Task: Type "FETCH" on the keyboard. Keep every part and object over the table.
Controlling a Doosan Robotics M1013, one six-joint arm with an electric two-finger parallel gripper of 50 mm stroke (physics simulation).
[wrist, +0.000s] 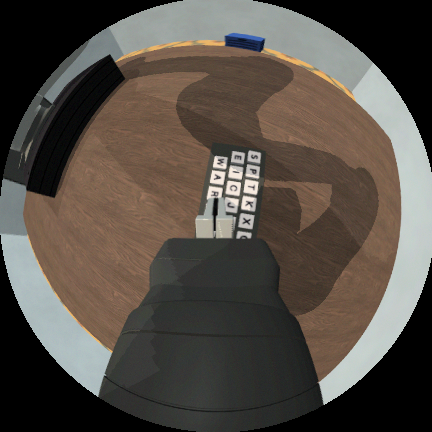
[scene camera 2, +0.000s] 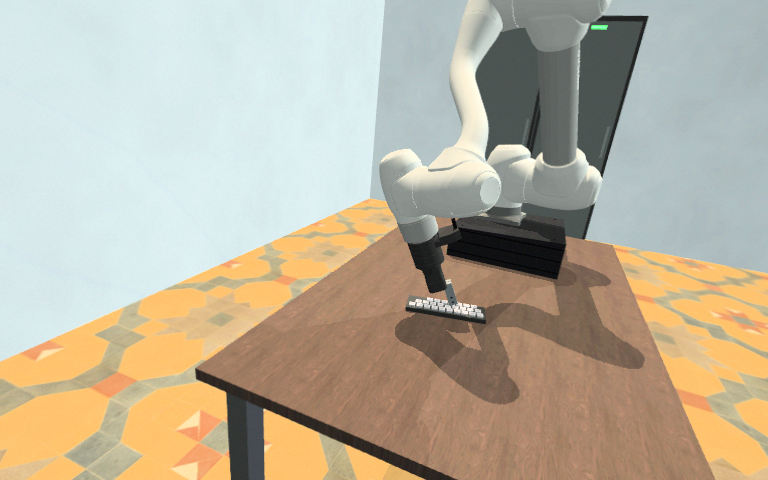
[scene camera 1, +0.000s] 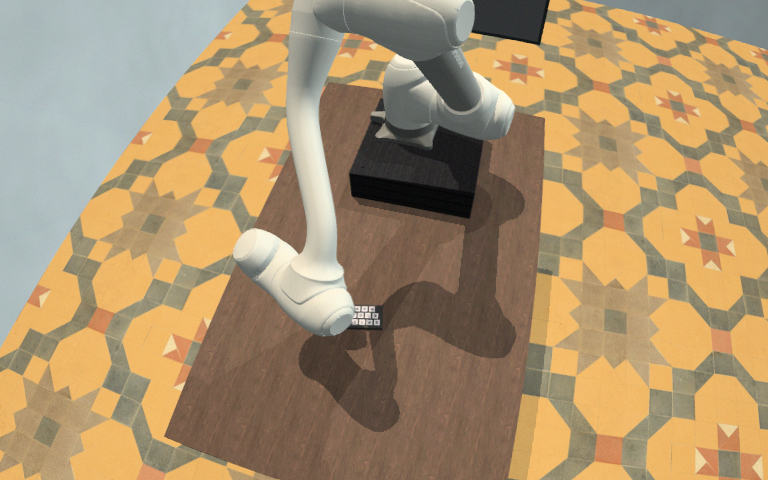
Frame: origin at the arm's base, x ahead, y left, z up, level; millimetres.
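Seen in the pictures: gripper, fingertip midpoint: [wrist: 215,207] [scene camera 2: 453,303]; arm's base, link origin: [wrist: 37,132] [scene camera 2: 498,217] [scene camera 1: 410,127].
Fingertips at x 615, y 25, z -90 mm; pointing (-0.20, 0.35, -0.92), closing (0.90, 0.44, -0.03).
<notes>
Pixels of each thing's top centre, then the offset from my fingertips to it. Level surfaces: height alone.
- dark keyboard, top centre: [wrist: 226,226] [scene camera 1: 344,314] [scene camera 2: 446,305] dx +19, dy -13, dz -1 mm
- E key, top centre: [wrist: 237,156] dx -4, dy +64, dz -1 mm
- C key, top centre: [wrist: 233,187] dx +7, dy +28, dz -1 mm
- T key, top centre: [wrist: 250,186] dx +24, dy +38, dz -1 mm
- R key, top centre: [wrist: 214,193] dx -8, dy +13, dz -1 mm
- brown wooden table, surface height: dz -19 mm
The dark keyboard [scene camera 1: 365,317] [scene camera 2: 470,311] [wrist: 256,200] with white letter keys lies on the table. In the wrist view the E key [wrist: 238,157], C key [wrist: 233,188] and T key [wrist: 251,188] show; F and H cannot be made out. My gripper [scene camera 2: 453,303] [wrist: 215,207] is shut with nothing between its fingers. It is tilted, and its tips are at the key tops, beside the R key [wrist: 214,193] in the W-A-R row. The key under the tips is hidden, and I cannot tell whether it is pressed. In scene camera 1 the arm hides the gripper and part of the keyboard.
The brown wooden table [scene camera 1: 271,396] [scene camera 2: 339,362] [wrist: 125,240] bears the black base block [scene camera 1: 413,169] [scene camera 2: 504,254] [wrist: 75,125] behind the keyboard. A blue box [wrist: 244,42] stands beyond the table's edge. The arm's shadow falls across the table near the keyboard.
</notes>
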